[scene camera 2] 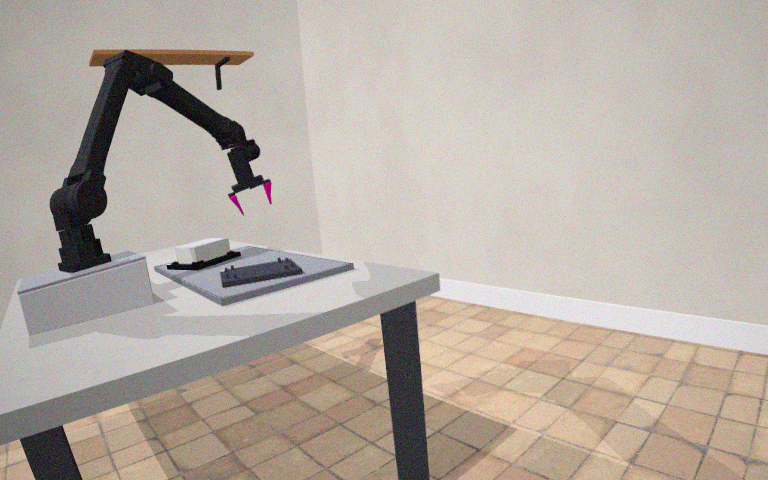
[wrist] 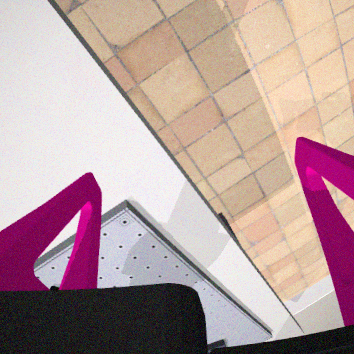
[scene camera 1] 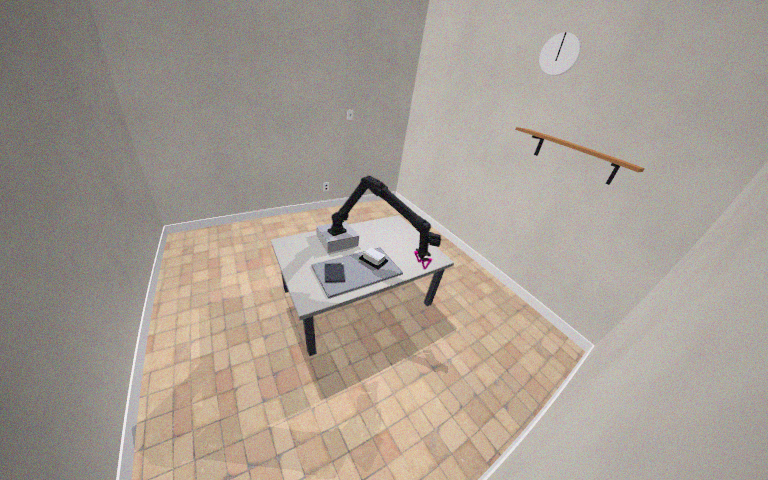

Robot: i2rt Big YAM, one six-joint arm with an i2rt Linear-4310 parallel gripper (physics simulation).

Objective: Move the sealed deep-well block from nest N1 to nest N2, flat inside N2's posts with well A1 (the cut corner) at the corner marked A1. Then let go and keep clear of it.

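Places are measured from the arm's base along level axes (x left, y back, z up), in metres.
Pixels of known places: gripper, between the fingertips: (scene camera 2: 257,209) (wrist: 193,165) (scene camera 1: 421,265); arm's base, origin of its link: (scene camera 2: 84,265) (scene camera 1: 337,231).
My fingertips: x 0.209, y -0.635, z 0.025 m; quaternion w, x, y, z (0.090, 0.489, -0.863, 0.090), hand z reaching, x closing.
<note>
For each thing: its middle in the pictures, then the offset to it from my fingertips. Level surfaces: height alone.
- sealed deep-well block, middle of its body: (scene camera 2: 202,250) (scene camera 1: 374,256) dz -0.066, dx -0.133, dy +0.300 m
- dark grey nest, middle of its body: (scene camera 2: 258,270) (scene camera 1: 334,271) dz -0.088, dx -0.427, dy +0.340 m
- grey perforated board, middle of its body: (wrist: 152,337) (scene camera 2: 238,267) (scene camera 1: 357,269) dz -0.105, dx -0.280, dy +0.292 m
- white table, height of its surface: dz -0.112 m
The sealed deep-well block (scene camera 1: 374,255) (scene camera 2: 202,251), a white box shape, sits in the black nest (scene camera 1: 365,262) (scene camera 2: 184,266), taken as N1. The dark grey nest (scene camera 1: 334,272) (scene camera 2: 260,273) with short posts, taken as N2, holds no block. The cut corner and the A1 mark are too small to tell. My gripper (scene camera 1: 423,262) (scene camera 2: 257,209) (wrist: 193,165) is open and empty, fingers pointing down. It hangs above the table, off to the side of the block and apart from it. The block does not show in the wrist view; small dark edges show low in it.
Both nests stand on a grey perforated board (scene camera 1: 362,284) (scene camera 2: 328,268) (wrist: 112,250) on the white table (scene camera 1: 407,234) (scene camera 2: 396,277) (wrist: 60,100). The arm's base block (scene camera 1: 342,243) (scene camera 2: 90,297) stands beside the board. The table's edge and floor show in the wrist view.
</note>
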